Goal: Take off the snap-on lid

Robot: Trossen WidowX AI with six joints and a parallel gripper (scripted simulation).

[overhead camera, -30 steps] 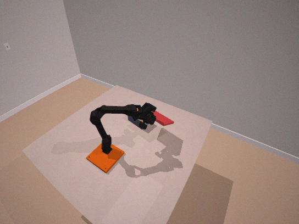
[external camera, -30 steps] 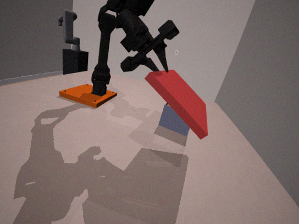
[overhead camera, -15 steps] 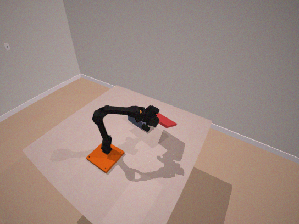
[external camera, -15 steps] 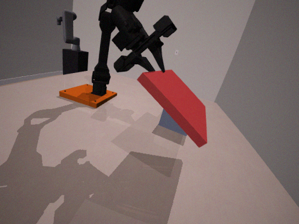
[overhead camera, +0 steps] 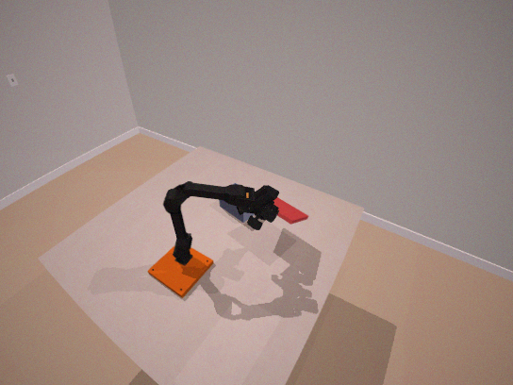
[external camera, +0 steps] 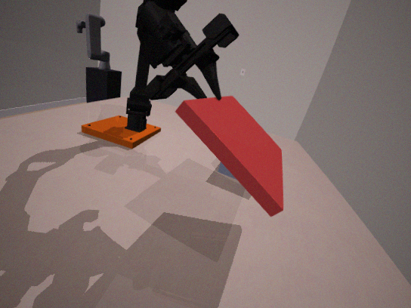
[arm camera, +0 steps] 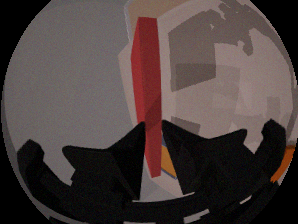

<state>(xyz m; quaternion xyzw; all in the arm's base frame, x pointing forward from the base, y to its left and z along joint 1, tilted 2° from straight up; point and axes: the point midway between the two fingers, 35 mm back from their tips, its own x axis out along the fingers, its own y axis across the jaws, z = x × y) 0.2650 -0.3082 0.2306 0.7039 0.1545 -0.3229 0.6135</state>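
Now: gripper tip 7 cm short of the red lid, 2 cm to the left of it and 4 cm above it. From my gripper tip the other things lie so: storage box: 14 cm ahead, 25 cm to the left, 18 cm below.
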